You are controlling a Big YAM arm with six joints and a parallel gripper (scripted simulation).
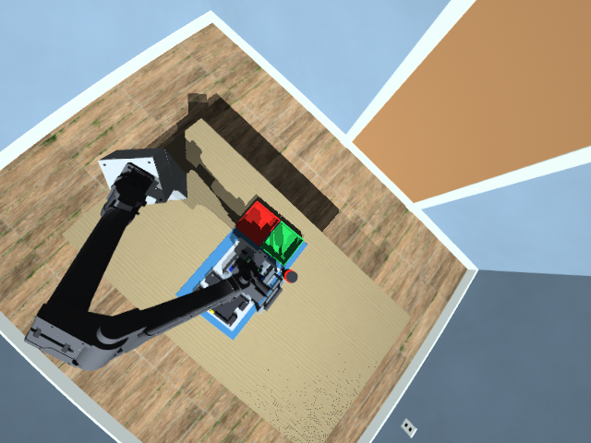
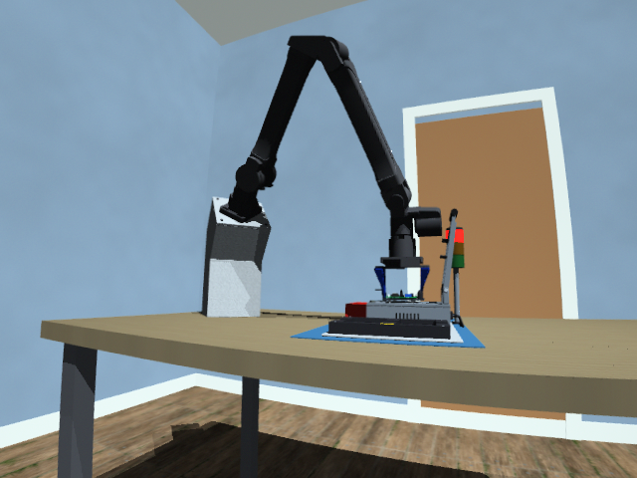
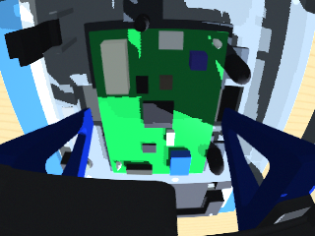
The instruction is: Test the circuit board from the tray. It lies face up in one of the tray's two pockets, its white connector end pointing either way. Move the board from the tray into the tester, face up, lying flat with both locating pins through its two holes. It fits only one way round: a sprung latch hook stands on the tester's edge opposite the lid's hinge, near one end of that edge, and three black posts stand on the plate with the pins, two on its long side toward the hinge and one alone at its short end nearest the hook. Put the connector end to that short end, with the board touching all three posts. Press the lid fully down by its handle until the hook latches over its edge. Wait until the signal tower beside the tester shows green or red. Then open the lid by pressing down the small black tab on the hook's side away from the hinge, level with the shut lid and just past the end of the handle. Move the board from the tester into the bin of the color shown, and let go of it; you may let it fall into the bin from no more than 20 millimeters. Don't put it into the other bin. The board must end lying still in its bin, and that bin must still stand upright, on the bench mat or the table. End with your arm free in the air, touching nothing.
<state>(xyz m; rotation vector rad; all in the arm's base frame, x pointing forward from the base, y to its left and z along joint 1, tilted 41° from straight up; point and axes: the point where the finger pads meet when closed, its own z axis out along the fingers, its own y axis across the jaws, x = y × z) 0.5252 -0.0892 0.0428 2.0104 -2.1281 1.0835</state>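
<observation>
Right now my hand is right at the green circuit board. Also, from my hand: black latch hook: 50 mm behind, 70 mm to the left, 10 mm above; then tester plate: 10 mm ahead, 10 mm to the left, 10 mm below; then tester lid: 110 mm ahead, 20 mm to the right, 110 mm above.
</observation>
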